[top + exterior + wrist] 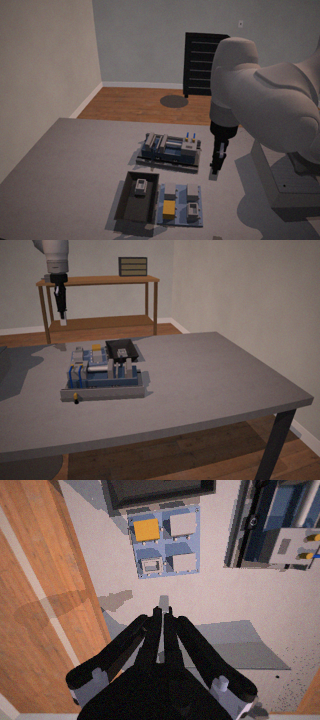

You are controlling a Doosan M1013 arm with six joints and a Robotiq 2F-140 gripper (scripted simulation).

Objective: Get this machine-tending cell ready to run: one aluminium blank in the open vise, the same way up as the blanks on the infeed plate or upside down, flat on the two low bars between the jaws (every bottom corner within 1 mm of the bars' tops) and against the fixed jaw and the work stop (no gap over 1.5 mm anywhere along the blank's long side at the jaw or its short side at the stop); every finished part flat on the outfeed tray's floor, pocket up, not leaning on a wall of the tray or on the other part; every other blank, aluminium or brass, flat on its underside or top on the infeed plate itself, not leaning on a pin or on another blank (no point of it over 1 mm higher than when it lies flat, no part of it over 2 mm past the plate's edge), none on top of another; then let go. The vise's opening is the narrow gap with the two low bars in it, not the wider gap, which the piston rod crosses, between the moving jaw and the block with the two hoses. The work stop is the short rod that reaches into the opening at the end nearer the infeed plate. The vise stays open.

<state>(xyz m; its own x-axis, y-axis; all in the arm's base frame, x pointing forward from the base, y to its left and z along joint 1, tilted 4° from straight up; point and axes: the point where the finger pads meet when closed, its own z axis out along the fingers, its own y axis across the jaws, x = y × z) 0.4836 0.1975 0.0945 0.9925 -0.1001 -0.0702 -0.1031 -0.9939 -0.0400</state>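
Right now the brass blank is 19 cm below my hand, 14 cm ahead of it and 4 cm to the left of it. Also, from my hand: blue vise 29 cm to the right, 17 cm below, 17 cm ahead; then aluminium blank 19 cm below, 14 cm ahead, 5 cm to the right; then infeed plate 21 cm below, 10 cm ahead, 1 cm to the right.
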